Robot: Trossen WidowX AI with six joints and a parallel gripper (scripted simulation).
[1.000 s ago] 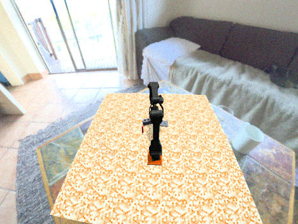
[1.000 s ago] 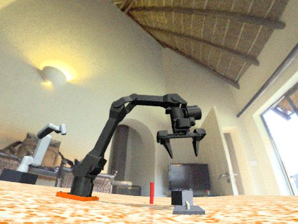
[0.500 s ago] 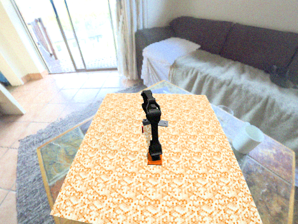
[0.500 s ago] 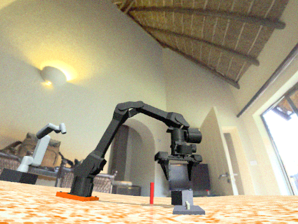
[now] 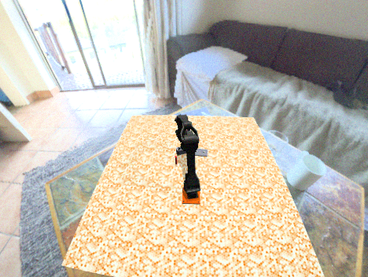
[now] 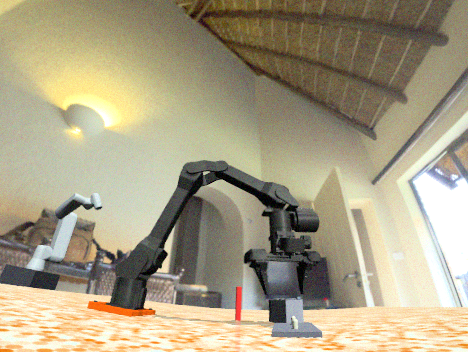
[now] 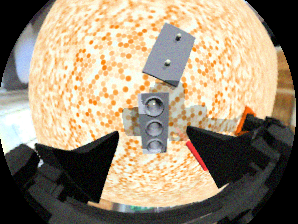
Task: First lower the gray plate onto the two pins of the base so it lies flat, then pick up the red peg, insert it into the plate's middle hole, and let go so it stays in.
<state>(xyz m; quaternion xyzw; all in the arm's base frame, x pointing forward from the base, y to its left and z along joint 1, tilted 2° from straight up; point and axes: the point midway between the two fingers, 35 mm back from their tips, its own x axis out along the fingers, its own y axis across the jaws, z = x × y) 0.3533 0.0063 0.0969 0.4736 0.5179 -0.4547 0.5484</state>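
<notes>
Right now my gripper tip is 2 cm above the gray plate. Also, from my gripper tip: gray base 3 cm behind, 13 cm to the right, 5 cm below; red peg 10 cm behind, 6 cm to the left, 2 cm below.
</notes>
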